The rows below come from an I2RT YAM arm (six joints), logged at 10 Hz.
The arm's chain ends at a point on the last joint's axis. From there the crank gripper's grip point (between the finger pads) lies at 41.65 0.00 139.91 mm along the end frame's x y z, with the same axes.
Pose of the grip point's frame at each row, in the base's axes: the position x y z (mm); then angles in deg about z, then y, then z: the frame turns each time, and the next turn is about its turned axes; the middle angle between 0 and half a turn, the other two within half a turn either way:
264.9 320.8 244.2 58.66 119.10 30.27
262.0 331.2 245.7 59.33 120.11 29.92
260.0 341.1 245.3 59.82 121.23 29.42
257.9 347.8 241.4 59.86 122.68 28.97
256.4 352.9 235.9 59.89 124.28 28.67
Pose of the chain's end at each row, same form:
228.3 220.4 343.7 58.66 119.10 30.27
227.4 232.1 347.1 59.33 120.11 29.92
227.0 243.7 348.9 59.82 121.23 29.42
226.1 252.8 347.6 59.86 122.68 28.97
226.0 260.7 344.9 59.89 124.28 28.67

